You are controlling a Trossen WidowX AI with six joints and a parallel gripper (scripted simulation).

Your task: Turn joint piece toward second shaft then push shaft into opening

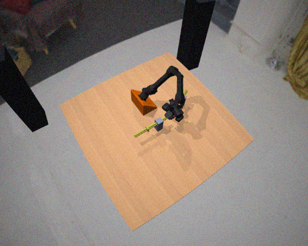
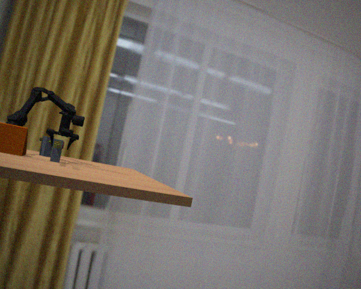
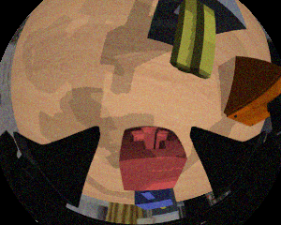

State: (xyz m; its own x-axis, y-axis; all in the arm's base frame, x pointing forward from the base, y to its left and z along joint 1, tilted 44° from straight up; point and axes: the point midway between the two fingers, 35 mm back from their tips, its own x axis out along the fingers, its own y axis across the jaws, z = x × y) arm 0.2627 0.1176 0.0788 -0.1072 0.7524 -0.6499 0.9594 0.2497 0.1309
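My gripper tip is now 2 cm to the right of the red square joint piece and 2 cm below it.
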